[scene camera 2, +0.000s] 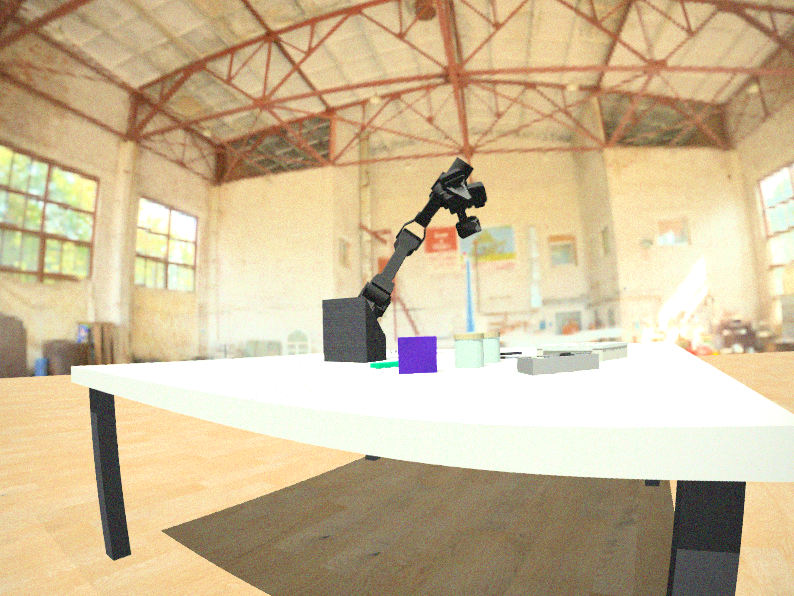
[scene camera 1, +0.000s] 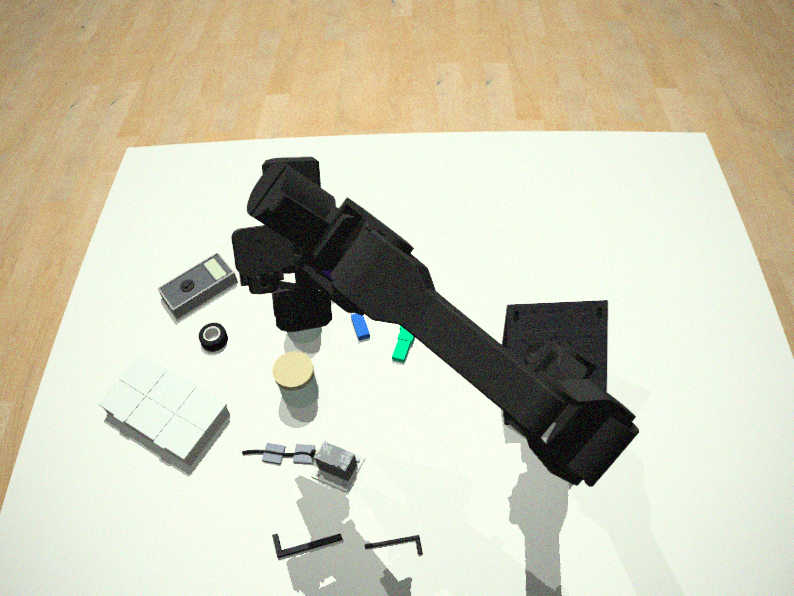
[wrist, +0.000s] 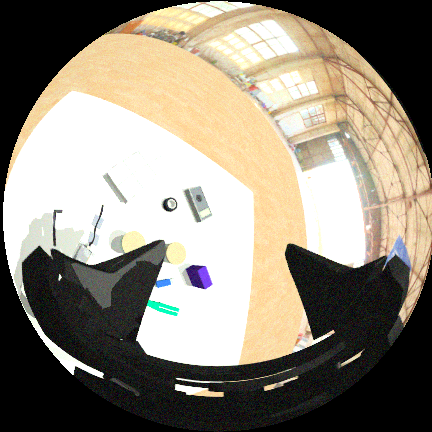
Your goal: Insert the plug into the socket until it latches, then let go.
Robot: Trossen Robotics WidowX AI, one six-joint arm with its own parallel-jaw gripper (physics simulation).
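Pixels of known places: gripper, between the fingertips: [scene camera 2: 475, 215] [wrist: 227, 248]; arm's base, origin of its link: [scene camera 2: 359, 321] [scene camera 1: 549, 363].
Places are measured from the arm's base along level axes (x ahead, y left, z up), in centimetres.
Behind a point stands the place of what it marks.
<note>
A small grey box [scene camera 1: 335, 458] {y 10.3, x 31.3, z -6.6 cm} [wrist: 83, 253] {y 9.4, x 32.1, z -6.7 cm} stands on a clear base. A black cable [scene camera 1: 289, 454] {y 7.7, x 38.8, z -10.5 cm} [wrist: 95, 230] {y 7.6, x 38.7, z -10.6 cm} runs from the box's side over two flat grey-blue pads. These look like the plug and socket parts, but I cannot tell which is which or whether they are joined. My gripper [scene camera 1: 295, 240] [scene camera 2: 472, 209] {y -3.5, x 36.5, z 24.1 cm} [wrist: 227, 248] {y -3.5, x 36.5, z 24.1 cm} is open and empty, high above the table and well away from the box. Its left finger partly covers the foreground in the wrist view.
Two pale-topped cylinders [scene camera 1: 293, 370] {y -3.2, x 37.7, z -4.0 cm} [wrist: 176, 253] {y -15.7, x 37.8, z -4.0 cm}, a purple block [scene camera 2: 417, 354] {y -28.5, x 32.3, z -7.5 cm} [wrist: 200, 277] {y -25.1, x 31.4, z -4.4 cm}, a blue piece [scene camera 1: 360, 325] {y -15.1, x 28.2, z -9.8 cm} [wrist: 163, 283] {y -15.3, x 28.1, z -9.8 cm} and a green clip [scene camera 1: 401, 348] {y -10.2, x 21.5, z -9.9 cm} [wrist: 167, 309] {y -17.1, x 18.7, z -10.0 cm} stand or lie nearby. A meter [scene camera 1: 197, 286] {y -24.0, x 57.4, z -8.5 cm}, black ring [scene camera 1: 212, 336] {y -15.2, x 54.0, z -10.9 cm}, white tiled block [scene camera 1: 165, 406] {y 0.6, x 58.7, z -7.5 cm} and hex keys [scene camera 1: 310, 545] {y 22.1, x 35.0, z -10.3 cm} are around.
</note>
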